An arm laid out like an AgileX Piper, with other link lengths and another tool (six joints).
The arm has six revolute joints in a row. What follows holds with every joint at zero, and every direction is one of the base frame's. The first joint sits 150.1 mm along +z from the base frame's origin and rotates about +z. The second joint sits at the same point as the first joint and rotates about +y. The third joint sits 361.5 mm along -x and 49.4 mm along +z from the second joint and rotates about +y. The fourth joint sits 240.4 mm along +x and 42.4 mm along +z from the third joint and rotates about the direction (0.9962, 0, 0.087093). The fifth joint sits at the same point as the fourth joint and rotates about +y. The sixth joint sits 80.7 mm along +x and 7.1 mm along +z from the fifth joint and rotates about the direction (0.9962, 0, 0.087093). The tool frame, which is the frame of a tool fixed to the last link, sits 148.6 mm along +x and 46 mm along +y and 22 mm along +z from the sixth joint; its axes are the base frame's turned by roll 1.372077, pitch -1.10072 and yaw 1.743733 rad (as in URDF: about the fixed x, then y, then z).
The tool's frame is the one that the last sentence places.
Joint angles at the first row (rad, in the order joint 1, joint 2, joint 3, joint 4, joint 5, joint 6):
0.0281 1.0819 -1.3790 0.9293 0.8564 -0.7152
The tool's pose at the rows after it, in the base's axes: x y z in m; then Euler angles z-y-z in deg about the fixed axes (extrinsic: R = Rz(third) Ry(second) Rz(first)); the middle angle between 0 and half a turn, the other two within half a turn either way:
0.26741, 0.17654, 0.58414, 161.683, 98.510, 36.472
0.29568, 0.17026, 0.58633, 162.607, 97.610, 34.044
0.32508, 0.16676, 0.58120, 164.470, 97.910, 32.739
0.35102, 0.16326, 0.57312, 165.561, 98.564, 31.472
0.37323, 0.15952, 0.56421, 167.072, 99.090, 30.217
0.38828, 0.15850, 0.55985, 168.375, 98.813, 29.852
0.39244, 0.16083, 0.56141, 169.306, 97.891, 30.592
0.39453, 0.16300, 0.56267, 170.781, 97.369, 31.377
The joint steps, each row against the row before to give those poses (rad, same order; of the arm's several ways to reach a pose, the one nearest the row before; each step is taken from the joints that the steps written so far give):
0.0000 0.0441 -0.0202 0.0000 -0.0663 -0.0019
0.0000 0.0494 -0.0169 0.0057 -0.0616 0.0000
0.0000 0.0592 -0.0136 0.0153 -0.0412 0.0000
0.0000 0.0523 -0.0105 0.0073 -0.0347 -0.0046
0.0000 0.0425 0.0001 0.0138 -0.0364 -0.0021
0.0000 0.0319 -0.0001 0.0399 -0.0255 -0.0242
0.0000 0.0134 0.0000 0.0541 -0.0041 -0.0371
0.0000 0.0089 0.0001 0.0381 0.0035 -0.0122

